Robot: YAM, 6 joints.
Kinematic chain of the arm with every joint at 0, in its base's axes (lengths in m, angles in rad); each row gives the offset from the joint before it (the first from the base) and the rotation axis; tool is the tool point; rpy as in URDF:
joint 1: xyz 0 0 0.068 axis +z
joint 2: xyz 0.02 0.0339 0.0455 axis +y
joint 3: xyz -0.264 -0.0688 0 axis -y
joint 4: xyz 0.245 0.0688 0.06 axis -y
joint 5: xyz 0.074 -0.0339 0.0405 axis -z
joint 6: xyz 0.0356 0 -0.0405 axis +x
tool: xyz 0 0 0 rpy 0 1.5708 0
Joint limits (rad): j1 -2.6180..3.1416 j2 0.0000..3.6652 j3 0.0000..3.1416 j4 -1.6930..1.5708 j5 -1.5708..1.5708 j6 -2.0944..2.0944
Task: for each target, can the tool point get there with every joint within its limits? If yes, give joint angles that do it. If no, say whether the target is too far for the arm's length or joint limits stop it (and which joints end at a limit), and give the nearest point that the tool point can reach.
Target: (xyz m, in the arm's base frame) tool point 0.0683 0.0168 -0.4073
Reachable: no: joint limits stop it (at a limit: joint 2) | nearest point 0.0950 0.0234 -0.3474 | short by 0.066 m
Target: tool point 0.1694 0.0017 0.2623
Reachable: yes | joints -0.0306 0.6398 0.3672 0.2664 -0.1953 -1.0592
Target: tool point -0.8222 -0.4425 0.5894
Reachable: no: too far | nearest point -0.4990 -0.2855 0.4027 | short by 0.405 m
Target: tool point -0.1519 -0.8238 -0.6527
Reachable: no: too far | nearest point -0.0897 -0.4867 -0.2836 | short by 0.504 m
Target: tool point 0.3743 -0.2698 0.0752
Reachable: yes | joints -0.5513 2.4804 1.2904 1.2455 1.2510 -0.0809
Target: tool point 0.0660 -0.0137 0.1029
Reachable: yes | joints 0.2117 1.8915 0.2974 -1.3940 0.8706 0.7325
